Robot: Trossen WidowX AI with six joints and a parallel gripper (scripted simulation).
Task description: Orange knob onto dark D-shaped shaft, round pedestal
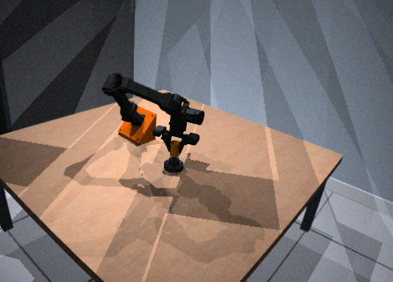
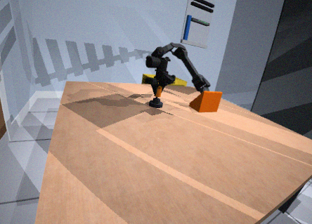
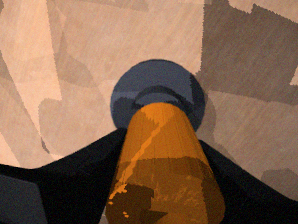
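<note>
Now: the orange knob 20 mm above my gripper tip. The rest, counted from my gripper tip: round pedestal (40 mm below).
</note>
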